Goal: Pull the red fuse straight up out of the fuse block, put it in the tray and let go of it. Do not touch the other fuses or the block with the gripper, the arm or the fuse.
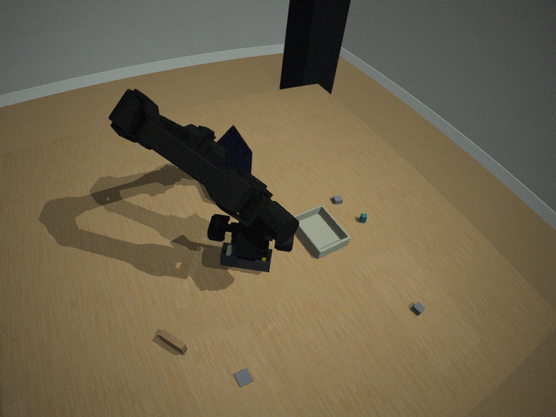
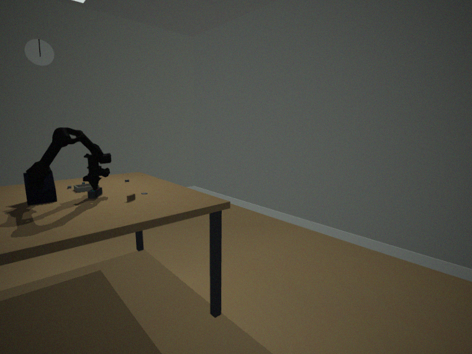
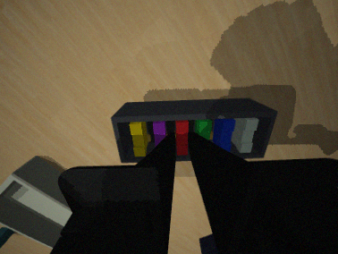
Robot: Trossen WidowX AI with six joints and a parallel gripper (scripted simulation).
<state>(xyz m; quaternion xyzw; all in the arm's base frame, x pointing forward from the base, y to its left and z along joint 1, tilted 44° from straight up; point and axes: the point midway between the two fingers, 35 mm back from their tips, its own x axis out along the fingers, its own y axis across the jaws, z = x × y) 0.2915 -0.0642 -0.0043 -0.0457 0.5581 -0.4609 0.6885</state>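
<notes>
Now: the grey tray 21 cm to the left of my gripper tip and 3 cm below it. Round my gripper tip: wooden block: 24 cm to the right, 12 cm ahead, 2 cm below; grey tile: 25 cm ahead, 14 cm to the right, 3 cm below; red fuse: 1 cm below.
</notes>
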